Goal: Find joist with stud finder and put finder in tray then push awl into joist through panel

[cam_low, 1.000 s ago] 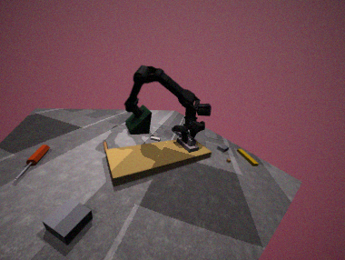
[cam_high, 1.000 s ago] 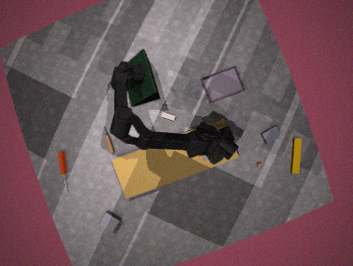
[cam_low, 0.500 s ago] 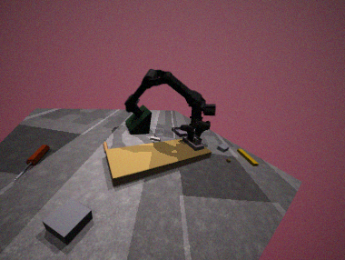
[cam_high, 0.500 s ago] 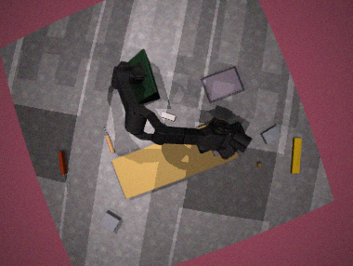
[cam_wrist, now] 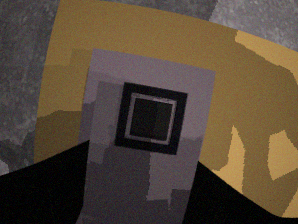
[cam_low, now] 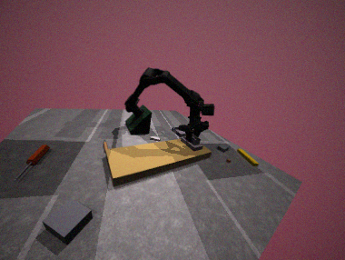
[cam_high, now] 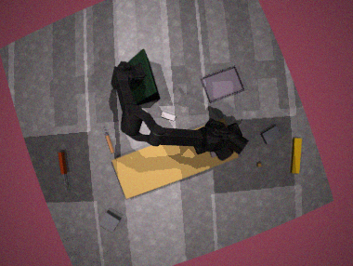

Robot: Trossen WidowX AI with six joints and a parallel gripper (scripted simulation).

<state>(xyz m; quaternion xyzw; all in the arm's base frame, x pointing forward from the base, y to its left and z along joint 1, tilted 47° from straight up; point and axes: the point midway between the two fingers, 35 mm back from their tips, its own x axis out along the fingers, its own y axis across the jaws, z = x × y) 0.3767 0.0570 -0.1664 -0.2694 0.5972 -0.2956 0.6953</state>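
My gripper tip is 22 cm past the tray, 15 cm to the right of it and 5 cm above it. The rest, counted from my gripper tip: tiny orange bit (18 cm ahead, 14 cm to the left, 6 cm below); stud finder (1 cm ahead, 2 cm above); white piece (19 cm behind, 13 cm to the right, 6 cm below).
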